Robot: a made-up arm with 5 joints.
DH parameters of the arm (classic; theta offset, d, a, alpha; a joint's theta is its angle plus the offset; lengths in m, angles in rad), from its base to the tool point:
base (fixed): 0 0 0.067 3.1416
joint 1: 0 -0.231 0.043 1.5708
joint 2: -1.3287 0 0.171 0
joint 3: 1.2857 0 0.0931 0
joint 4: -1.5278 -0.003 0 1.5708
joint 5: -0.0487 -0.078 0 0
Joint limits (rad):
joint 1: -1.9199..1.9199
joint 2: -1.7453..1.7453
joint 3: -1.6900..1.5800
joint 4: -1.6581..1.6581
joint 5: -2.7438..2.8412
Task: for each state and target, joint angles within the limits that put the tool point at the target. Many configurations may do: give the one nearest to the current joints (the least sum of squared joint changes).
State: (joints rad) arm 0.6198 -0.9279 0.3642 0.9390 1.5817
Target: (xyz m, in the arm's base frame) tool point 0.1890 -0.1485 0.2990
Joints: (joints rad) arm 0.8674 -0.0729 0.4377 0.7827 1.5817
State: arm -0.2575 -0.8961 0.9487 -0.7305 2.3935
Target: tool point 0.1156 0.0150 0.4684
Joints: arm -0.3585 -0.9379 0.6007 -0.8258 2.3935
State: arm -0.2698 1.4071 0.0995 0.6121 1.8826
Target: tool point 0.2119 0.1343 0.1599
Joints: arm -0.7626 0.8297 0.3335 0.8894 1.8826
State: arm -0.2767 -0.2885 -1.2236 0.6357 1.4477
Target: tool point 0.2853 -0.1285 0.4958
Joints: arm 0.5202 0.3372 -1.2572 0.3008 1.4477
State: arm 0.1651 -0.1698 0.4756 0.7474 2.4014
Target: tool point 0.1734 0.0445 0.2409
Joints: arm -0.4222 0.0706 1.0060 0.8607 2.4014
